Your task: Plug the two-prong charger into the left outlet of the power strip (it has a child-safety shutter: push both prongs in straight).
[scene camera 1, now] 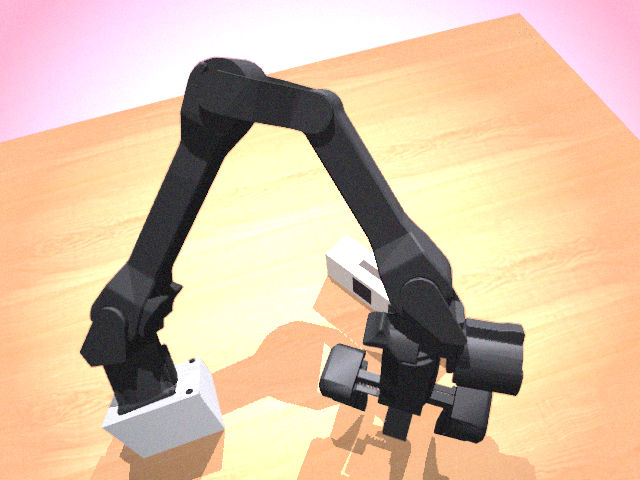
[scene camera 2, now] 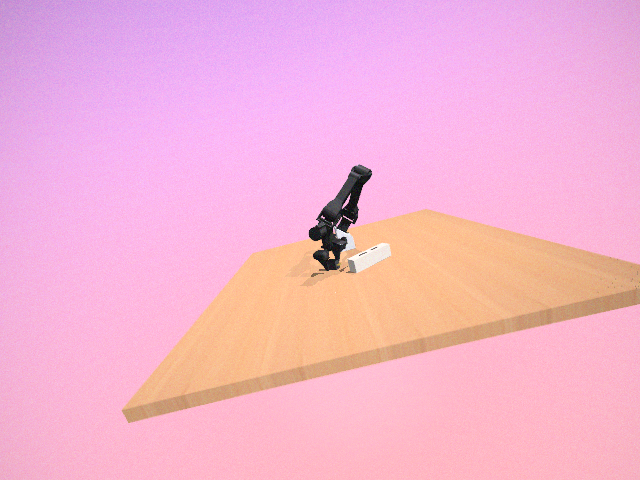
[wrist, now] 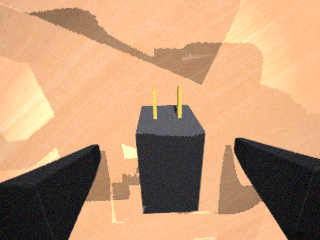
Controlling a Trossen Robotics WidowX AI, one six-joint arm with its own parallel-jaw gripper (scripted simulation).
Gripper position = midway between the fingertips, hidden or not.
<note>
The gripper (scene camera 1: 399, 418) is open, with nothing in its grasp. Further things: a charger (scene camera 1: 396, 425).
The charger is seen too in the wrist view (wrist: 170, 141). The gripper also shows in the wrist view (wrist: 167, 147).
</note>
